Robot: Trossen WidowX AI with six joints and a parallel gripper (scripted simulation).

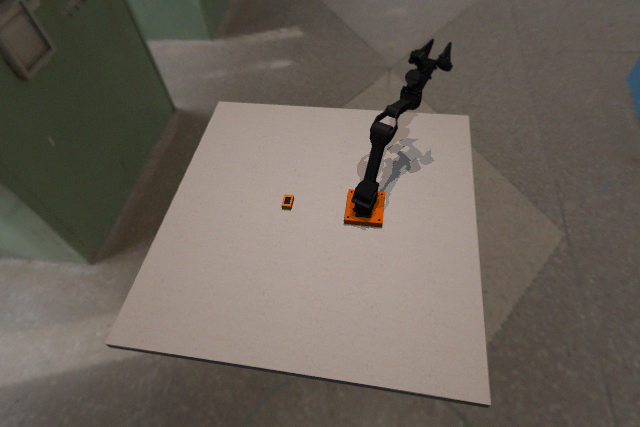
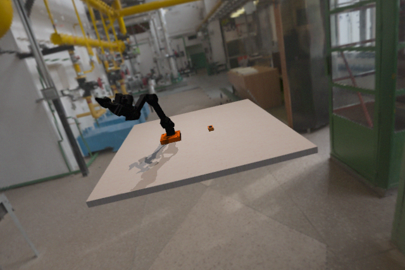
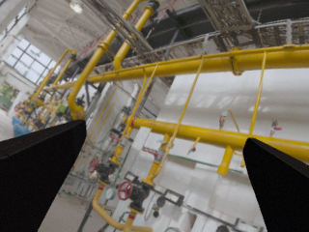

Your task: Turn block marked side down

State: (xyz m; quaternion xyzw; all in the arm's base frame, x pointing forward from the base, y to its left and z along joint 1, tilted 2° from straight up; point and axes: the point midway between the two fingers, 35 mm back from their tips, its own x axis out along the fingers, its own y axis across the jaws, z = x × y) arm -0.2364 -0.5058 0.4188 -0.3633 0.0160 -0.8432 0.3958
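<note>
Right now the orange block is 58 cm ahead of my gripper tip, 49 cm to the left of it and 47 cm below it.
</note>
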